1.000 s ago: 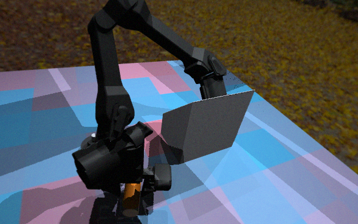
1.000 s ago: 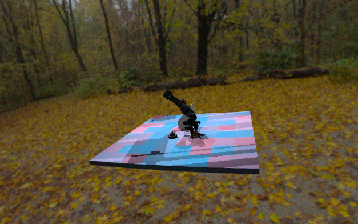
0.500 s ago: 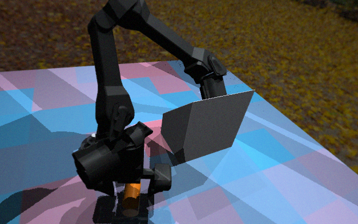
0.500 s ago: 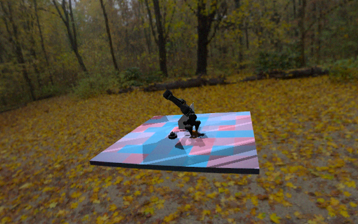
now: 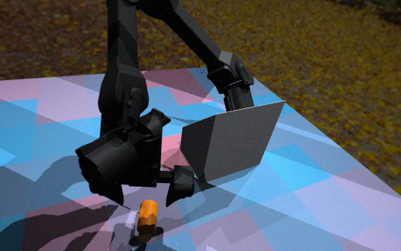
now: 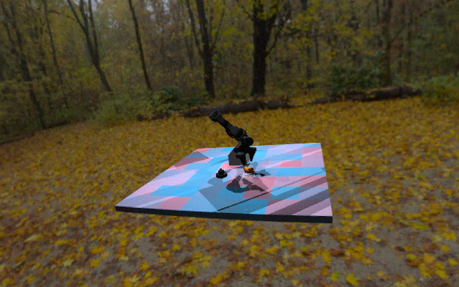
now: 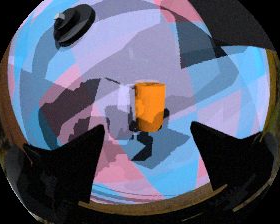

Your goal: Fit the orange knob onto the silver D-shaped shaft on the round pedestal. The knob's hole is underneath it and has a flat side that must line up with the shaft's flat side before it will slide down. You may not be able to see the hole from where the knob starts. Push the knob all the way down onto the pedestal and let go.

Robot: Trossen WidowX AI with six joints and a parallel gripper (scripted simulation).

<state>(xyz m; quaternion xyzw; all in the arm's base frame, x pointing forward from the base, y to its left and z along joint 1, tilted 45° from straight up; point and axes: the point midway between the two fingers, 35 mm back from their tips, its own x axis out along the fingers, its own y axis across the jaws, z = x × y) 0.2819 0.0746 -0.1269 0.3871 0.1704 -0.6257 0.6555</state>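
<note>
The orange knob lies 1 cm to the left of my gripper tip and 5 cm below it. The rest, counted from my gripper tip: round pedestal 8 cm ahead, 19 cm to the right, 4 cm below.
</note>
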